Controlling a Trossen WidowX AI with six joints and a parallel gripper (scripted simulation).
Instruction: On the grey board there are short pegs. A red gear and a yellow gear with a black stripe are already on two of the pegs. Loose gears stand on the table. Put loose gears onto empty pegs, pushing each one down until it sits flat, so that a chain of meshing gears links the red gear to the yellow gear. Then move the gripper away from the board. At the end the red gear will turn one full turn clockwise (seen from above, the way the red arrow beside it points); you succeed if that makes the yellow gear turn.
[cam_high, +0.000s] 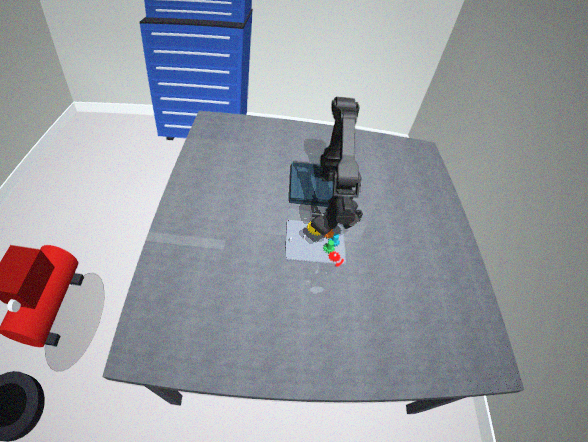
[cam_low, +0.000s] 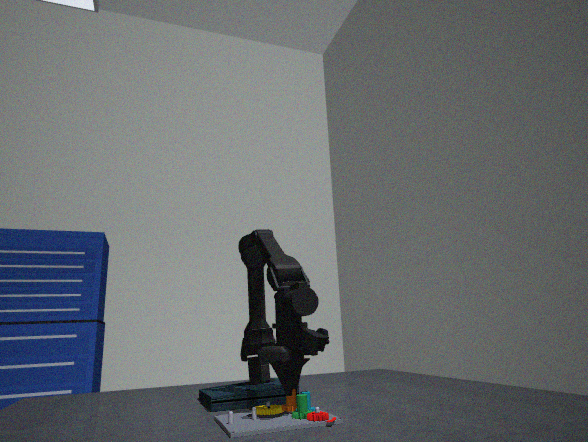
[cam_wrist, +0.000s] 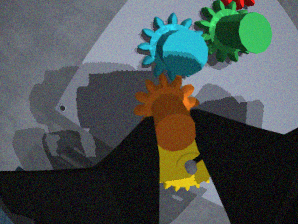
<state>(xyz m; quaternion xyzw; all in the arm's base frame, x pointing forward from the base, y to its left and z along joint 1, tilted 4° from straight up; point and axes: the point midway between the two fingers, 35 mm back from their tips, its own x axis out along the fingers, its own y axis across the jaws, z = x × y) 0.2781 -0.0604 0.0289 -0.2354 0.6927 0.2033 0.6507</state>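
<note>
My gripper tip is now 1 cm above the orange gear. From my gripper tip the other things lie so: yellow gear (3 cm behind, 4 cm to the right, 2 cm below); green gear (6 cm ahead, 1 cm to the right, 2 cm below); teal gear (3 cm ahead, 1 cm to the left, 2 cm below).
</note>
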